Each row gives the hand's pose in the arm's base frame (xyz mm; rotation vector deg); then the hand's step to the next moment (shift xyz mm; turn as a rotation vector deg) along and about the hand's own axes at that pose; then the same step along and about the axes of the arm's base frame.
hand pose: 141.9 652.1 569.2 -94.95 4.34 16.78
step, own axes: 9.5 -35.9 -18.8 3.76 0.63 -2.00
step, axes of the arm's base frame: 19.9 -13.4 34.0 3.78 -1.58 -1.33
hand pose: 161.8 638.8 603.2 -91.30 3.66 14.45
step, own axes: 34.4 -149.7 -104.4 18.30 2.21 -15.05
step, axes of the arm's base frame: 75.6 -93.3 141.7 19.20 -12.92 -5.56
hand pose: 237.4 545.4 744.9 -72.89 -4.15 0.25
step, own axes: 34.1 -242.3 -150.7 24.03 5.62 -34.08
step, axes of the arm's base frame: 33.6 -213.7 189.1 26.12 -29.84 -14.08
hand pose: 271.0 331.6 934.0 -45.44 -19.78 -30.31
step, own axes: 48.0 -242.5 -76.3 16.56 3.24 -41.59
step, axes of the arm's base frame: -91.3 -213.7 113.7 19.39 -34.47 -21.23
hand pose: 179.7 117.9 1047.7 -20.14 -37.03 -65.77
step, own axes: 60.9 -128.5 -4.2 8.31 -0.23 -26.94
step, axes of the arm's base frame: -101.4 -96.0 27.2 9.79 -21.46 -15.44
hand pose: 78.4 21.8 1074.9 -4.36 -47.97 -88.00
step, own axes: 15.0 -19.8 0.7 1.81 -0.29 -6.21
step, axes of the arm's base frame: -20.5 -14.0 -0.7 2.06 -4.88 -3.72
